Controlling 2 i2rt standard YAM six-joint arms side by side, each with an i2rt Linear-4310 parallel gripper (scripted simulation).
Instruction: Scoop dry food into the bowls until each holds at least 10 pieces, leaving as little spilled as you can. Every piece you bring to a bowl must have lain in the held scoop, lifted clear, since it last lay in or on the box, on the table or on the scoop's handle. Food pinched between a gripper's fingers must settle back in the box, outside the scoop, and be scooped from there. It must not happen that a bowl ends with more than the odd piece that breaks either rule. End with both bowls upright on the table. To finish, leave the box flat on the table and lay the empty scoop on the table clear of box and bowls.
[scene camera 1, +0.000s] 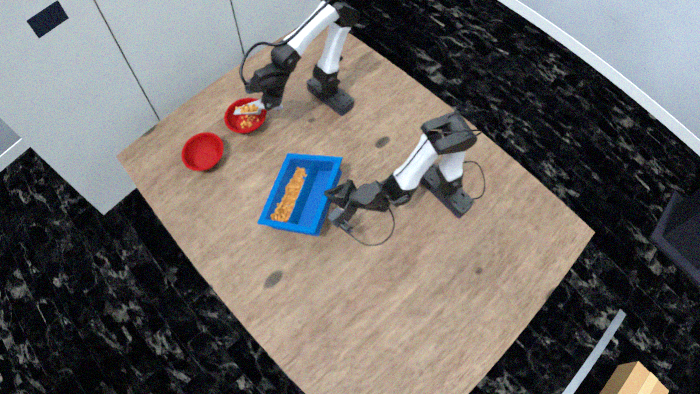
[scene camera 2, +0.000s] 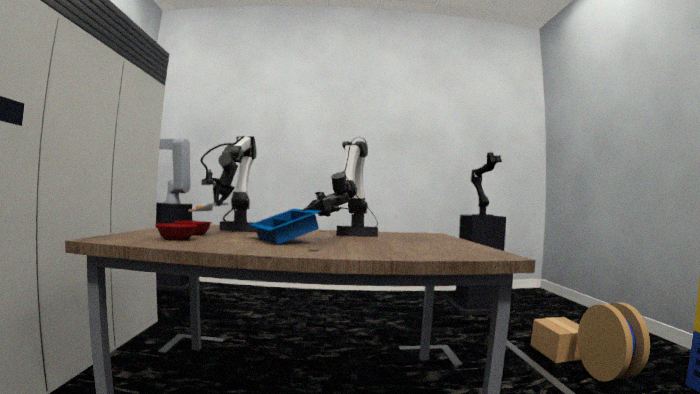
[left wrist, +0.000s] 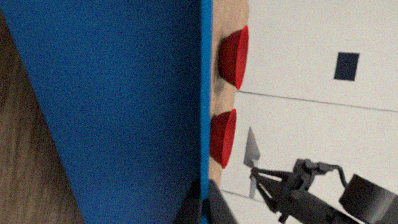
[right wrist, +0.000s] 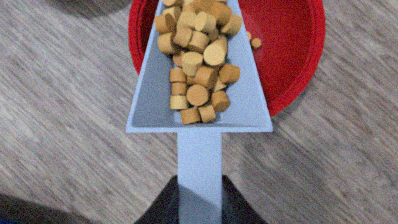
Labels:
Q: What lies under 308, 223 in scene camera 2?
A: A blue box.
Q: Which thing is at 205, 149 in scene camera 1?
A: A red bowl.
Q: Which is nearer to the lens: the blue box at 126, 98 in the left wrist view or the red bowl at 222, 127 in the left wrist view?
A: The blue box.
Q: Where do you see a blue box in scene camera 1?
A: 307, 204

